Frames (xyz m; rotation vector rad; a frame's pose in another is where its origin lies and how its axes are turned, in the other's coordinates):
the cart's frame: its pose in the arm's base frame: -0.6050 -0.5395 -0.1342 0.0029 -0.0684 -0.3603
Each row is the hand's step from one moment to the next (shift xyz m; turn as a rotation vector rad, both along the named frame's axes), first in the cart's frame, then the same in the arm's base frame.
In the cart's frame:
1: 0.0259 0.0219 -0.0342 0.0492 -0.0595 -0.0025
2: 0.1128 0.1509 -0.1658 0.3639 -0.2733 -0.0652
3: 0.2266 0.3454 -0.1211 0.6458 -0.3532 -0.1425
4: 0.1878 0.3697 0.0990 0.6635 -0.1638 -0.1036
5: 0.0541 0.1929 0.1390 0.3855 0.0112 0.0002
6: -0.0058 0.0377 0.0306 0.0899 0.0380 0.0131
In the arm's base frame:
1: 0.0342 0.0110 -0.0321 0.0251 -0.0730 -0.0001
2: 0.1696 0.0999 -0.1557 0.2478 -0.3846 -0.0450
3: 0.3413 0.2422 -0.1006 0.4881 -0.5594 -0.1046
4: 0.2988 0.2807 0.1168 0.5687 -0.3881 -0.0618
5: 0.1091 0.1628 0.1452 0.3638 -0.1254 0.0259
6: 0.0058 0.0376 0.0307 0.0964 0.0040 0.0196

